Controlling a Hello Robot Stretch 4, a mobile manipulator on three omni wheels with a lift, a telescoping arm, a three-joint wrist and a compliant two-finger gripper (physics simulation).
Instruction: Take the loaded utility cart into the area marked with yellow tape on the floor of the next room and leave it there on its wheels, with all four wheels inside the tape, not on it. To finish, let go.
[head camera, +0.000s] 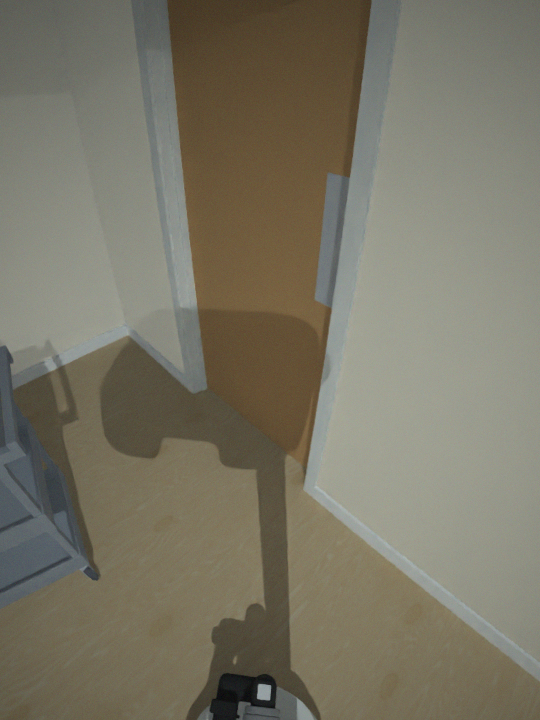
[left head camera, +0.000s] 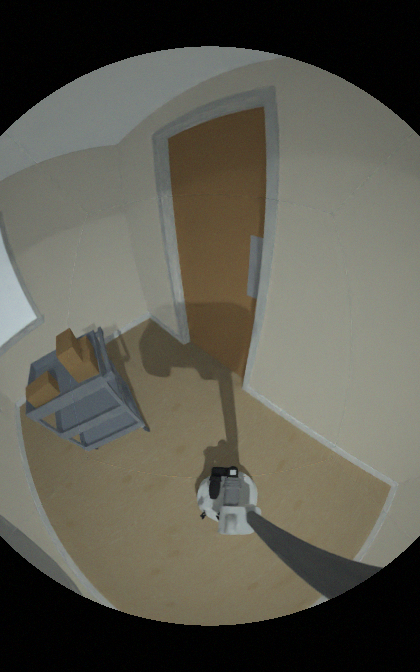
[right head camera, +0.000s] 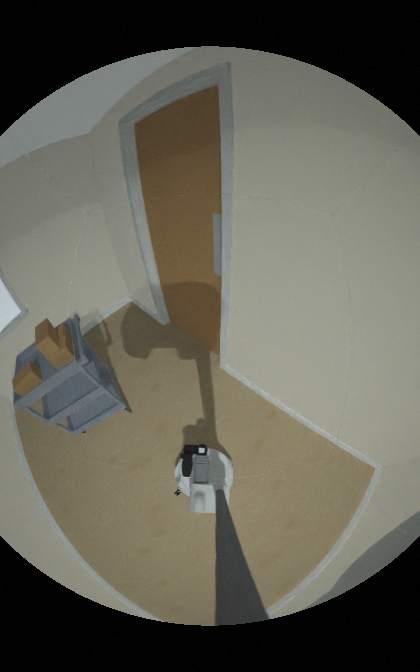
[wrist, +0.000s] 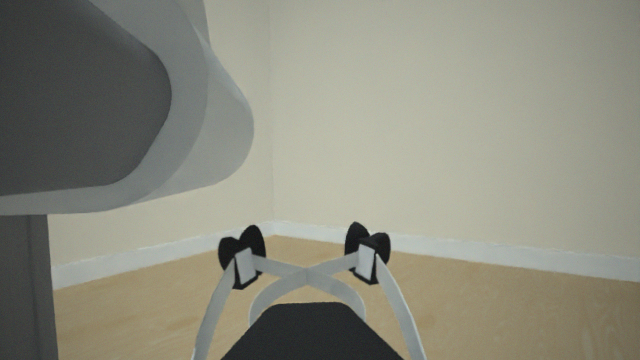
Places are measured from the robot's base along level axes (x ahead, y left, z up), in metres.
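Where they show: gripper, fingertip midpoint: (wrist: 305, 243).
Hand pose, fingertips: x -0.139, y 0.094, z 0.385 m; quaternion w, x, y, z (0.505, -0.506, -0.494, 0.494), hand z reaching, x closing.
Observation:
After its pixels a point has its place.
The grey utility cart (head camera: 34, 537) @[x 0.548, y 0.964, z 0.123 m] (left head camera: 90, 406) (right head camera: 82, 395) stands upright on the floor to the left, apart from the robot. Brown boxes (left head camera: 77, 359) (right head camera: 54, 345) lie on its top tray; the head camera view cuts off most of the cart. My gripper (wrist: 305, 243) @[x -0.139, y 0.094, z 0.385 m] is open and empty, with its fingertips apart above the floor, facing a room corner away from the cart. The brown door (head camera: 255, 203) @[x 1.345, y 0.162, z 1.164 m] (left head camera: 220, 235) (right head camera: 182, 225) fills its frame ahead and looks closed. The yellow tape does not show in these views.
A grey plate (head camera: 332, 238) @[x 1.132, y -0.092, z 1.137 m] (left head camera: 255, 267) (right head camera: 217, 245) is on the door's right edge. The white door frame (head camera: 348, 232) @[x 0.991, y -0.117, z 1.209 m] meets the wall (head camera: 459, 290) @[x 0.809, y -0.356, z 1.167 m] on the right. A window (left head camera: 12, 300) is at the far left, behind the cart. The robot's mast crosses the lower side head views.

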